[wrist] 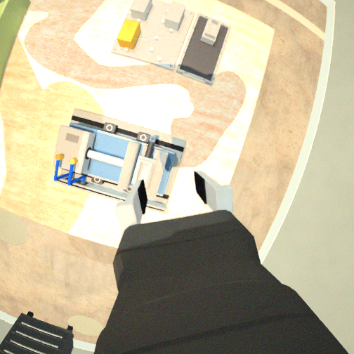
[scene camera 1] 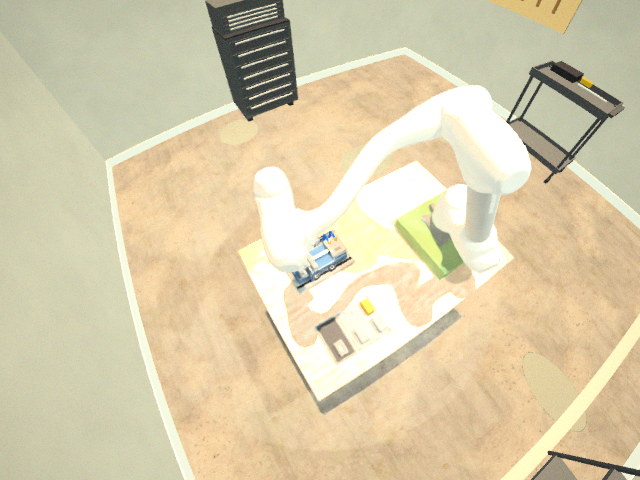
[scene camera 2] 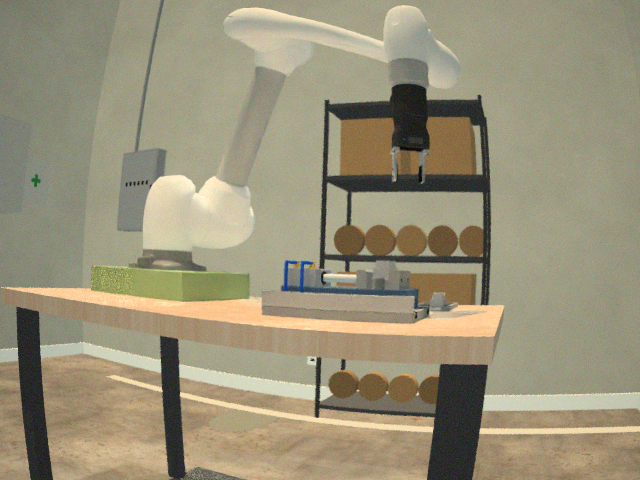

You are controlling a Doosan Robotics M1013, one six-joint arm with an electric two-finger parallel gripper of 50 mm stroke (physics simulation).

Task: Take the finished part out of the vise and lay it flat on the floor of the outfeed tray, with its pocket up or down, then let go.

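Pixels of known places: gripper, fingertip midpoint: [scene camera 2: 408, 181]; arm's base, link origin: [scene camera 1: 443, 225] [scene camera 2: 166, 269].
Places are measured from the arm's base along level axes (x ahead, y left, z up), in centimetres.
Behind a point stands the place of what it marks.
Note:
The vise [scene camera 1: 324, 262] {x 62.2, y -5.7, z -1.6 cm} [scene camera 2: 351, 290] {x 67.1, y -14.2, z -2.0 cm} [wrist: 106, 146] is blue and grey and stands on a flat base on the table. A light grey block, the finished part [scene camera 2: 385, 269] {x 72.6, y -11.0, z 2.2 cm} [wrist: 144, 169], sits between its jaws; its pocket cannot be made out. The outfeed tray [scene camera 1: 329, 332] {x 72.1, y 23.7, z -7.0 cm} [wrist: 196, 62] is dark-floored with a thin rim; a grey part [scene camera 1: 340, 347] {x 70.4, y 31.8, z -4.9 cm} [wrist: 212, 32] lies in it near one end. My gripper [scene camera 2: 407, 181] {x 74.6, y -4.4, z 20.2 cm} [wrist: 170, 185] is open and empty, pointing down high above the vise's jaw end. In scene camera 1 the arm hides it.
Beside the outfeed tray is a light plate [scene camera 1: 347, 323] {x 63.4, y 23.2, z -6.8 cm} [wrist: 156, 41] with pegs, a yellow block [scene camera 1: 367, 305] {x 52.7, y 20.0, z -3.2 cm} [wrist: 129, 34] and two grey blocks. Blue hooks [scene camera 2: 293, 275] [wrist: 65, 175] with yellow tips stand at the vise's other end. The green base [scene camera 1: 421, 242] {x 15.9, y 3.6, z 0.0 cm} [scene camera 2: 214, 285] {x 17.6, y 2.3, z -3.4 cm} carries the arm.

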